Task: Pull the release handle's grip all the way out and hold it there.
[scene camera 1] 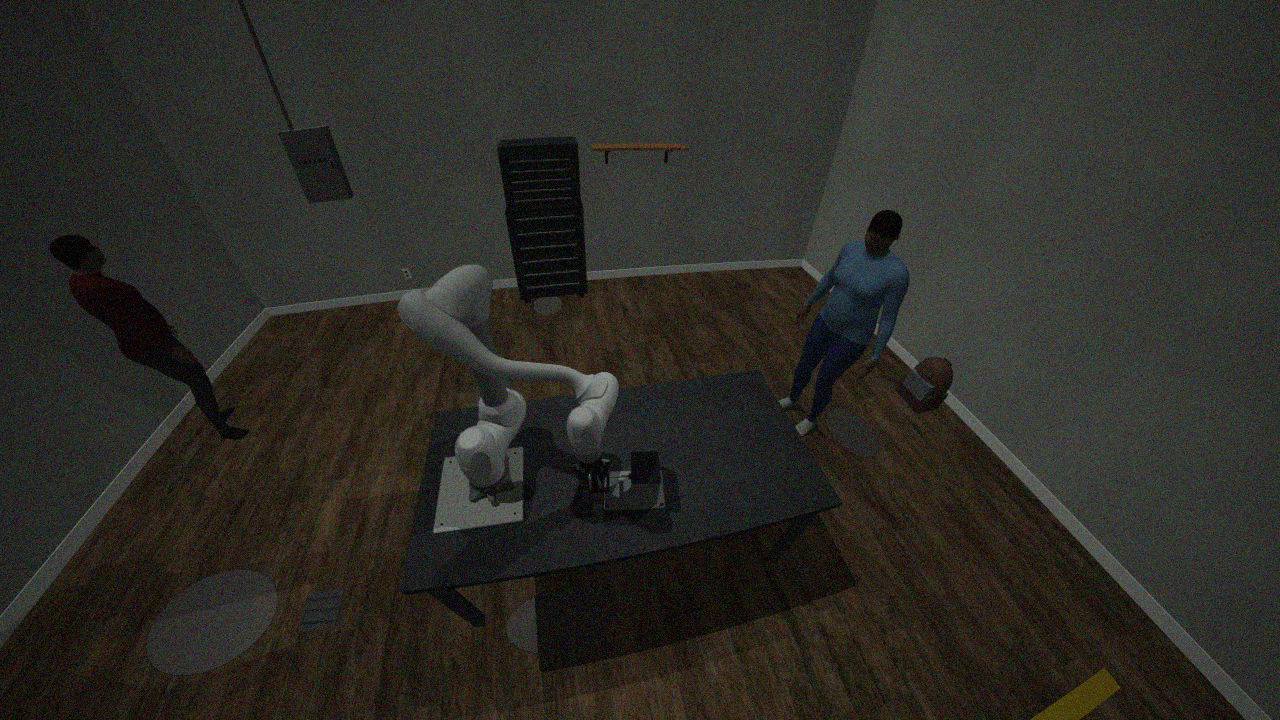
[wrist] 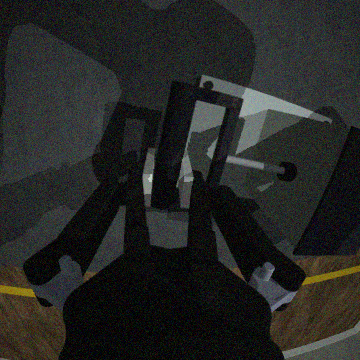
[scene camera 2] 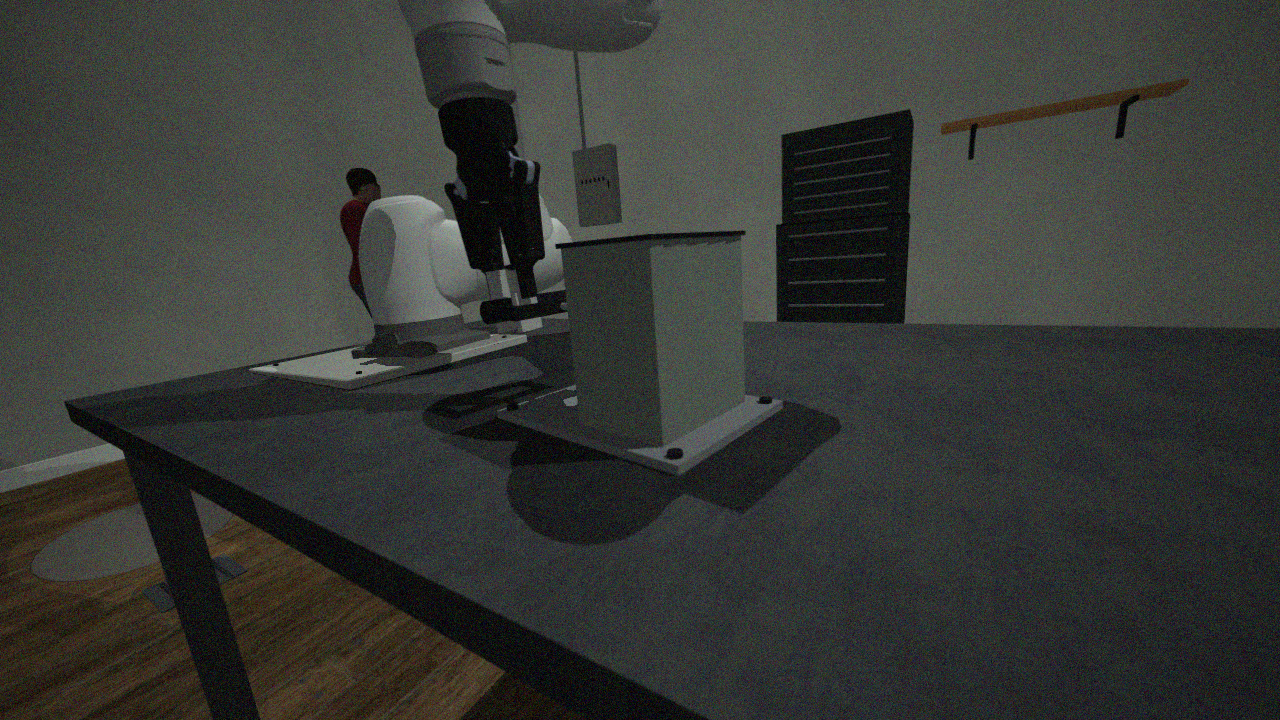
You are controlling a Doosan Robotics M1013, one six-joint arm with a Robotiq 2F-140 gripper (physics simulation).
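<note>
The release handle's grip (wrist: 172, 145) (scene camera 2: 503, 311) is a black rectangular frame. It stands off the housing (scene camera 2: 657, 340) (scene camera 1: 644, 468), a pale box with a dark top. In the wrist view a light rod (wrist: 246, 162) runs from the grip to a black round collar (wrist: 287, 171) on the housing's face, with a good length of rod showing. My gripper (wrist: 166, 161) (scene camera 2: 508, 288) (scene camera 1: 597, 479) points down and is shut on the grip's outer bar, with a pale fingertip on each side of it. The rod's inner end is hidden in the housing.
The housing's base plate (scene camera 2: 720, 436) is bolted to the dark table (scene camera 2: 984, 501) (scene camera 1: 725, 429). The arm's own base plate (scene camera 1: 456, 505) (scene camera 2: 308, 368) is nearby. A person in blue (scene camera 1: 861, 291) stands beyond the table's far right, and one in red (scene camera 1: 120, 313) stands at the left.
</note>
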